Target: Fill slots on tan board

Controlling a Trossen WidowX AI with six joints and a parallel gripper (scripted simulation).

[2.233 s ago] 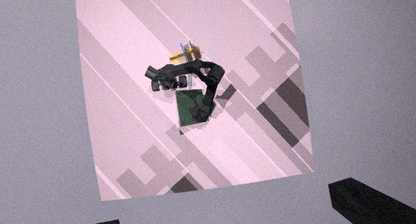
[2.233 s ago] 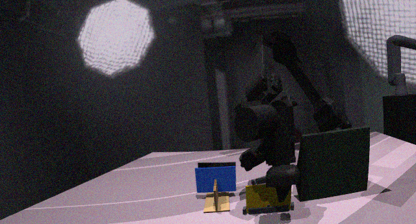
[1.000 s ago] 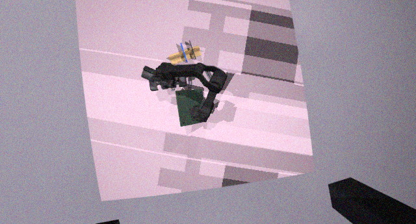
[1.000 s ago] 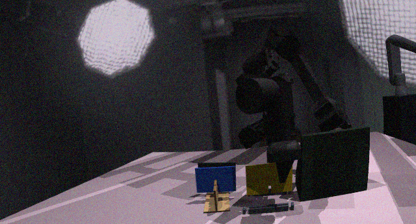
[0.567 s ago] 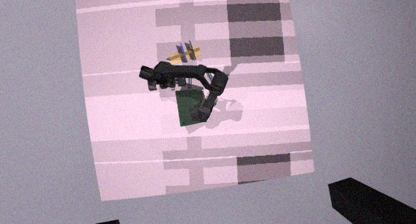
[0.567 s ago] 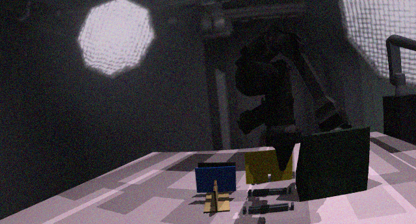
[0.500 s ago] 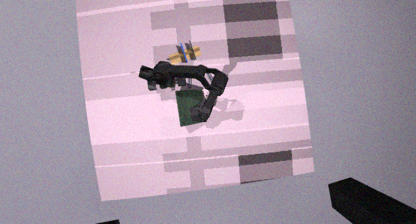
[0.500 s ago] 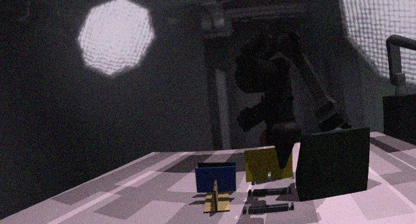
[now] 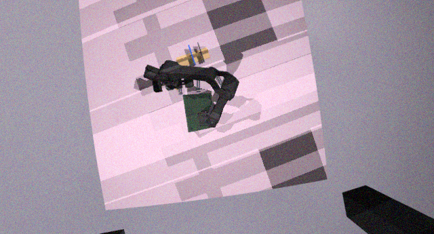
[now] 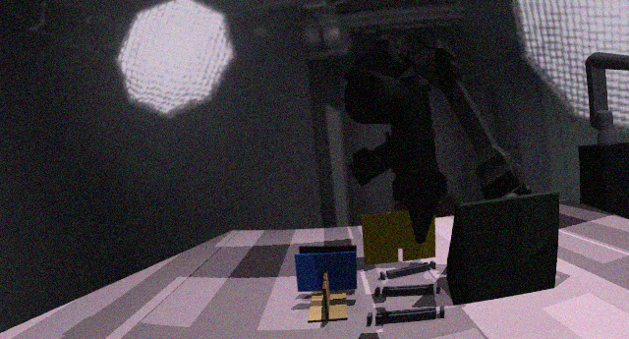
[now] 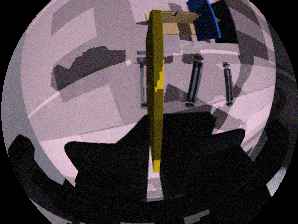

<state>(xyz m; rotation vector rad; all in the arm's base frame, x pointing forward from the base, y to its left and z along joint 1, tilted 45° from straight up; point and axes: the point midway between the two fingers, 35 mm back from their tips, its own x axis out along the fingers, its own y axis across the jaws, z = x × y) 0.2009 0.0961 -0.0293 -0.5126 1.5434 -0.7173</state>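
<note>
The blue board lies 140 mm ahead of my gripper tip, 110 mm to the right of it and 70 mm below it. The rest, counted from my gripper tip: tan board (150 mm ahead, 110 mm to the right, 100 mm below); yellow board (30 mm ahead); black board (160 mm to the right, 150 mm ahead, 70 mm below).
</note>
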